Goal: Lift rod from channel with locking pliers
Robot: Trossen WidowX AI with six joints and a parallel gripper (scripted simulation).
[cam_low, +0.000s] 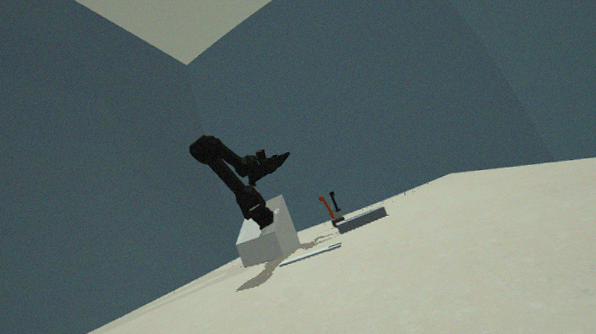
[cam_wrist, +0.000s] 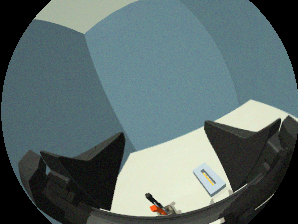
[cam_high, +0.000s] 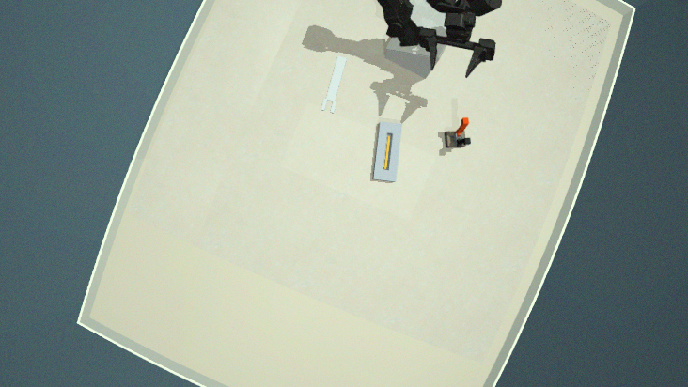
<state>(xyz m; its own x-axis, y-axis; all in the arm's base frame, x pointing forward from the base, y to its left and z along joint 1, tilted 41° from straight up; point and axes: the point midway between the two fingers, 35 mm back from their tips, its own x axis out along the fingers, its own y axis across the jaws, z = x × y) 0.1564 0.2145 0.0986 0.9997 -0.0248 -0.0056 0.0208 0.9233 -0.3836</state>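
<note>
The orange handle is 28 cm below my gripper tip, 12 cm to the left of it and 5 cm ahead of it. The rest, counted from my gripper tip: grey channel block: 36 cm below, 18 cm ahead, 6 cm to the right; then thin yellow rod: 37 cm below, 18 cm ahead, 6 cm to the right; then holster: 37 cm below, 13 cm to the left, 8 cm ahead.
</note>
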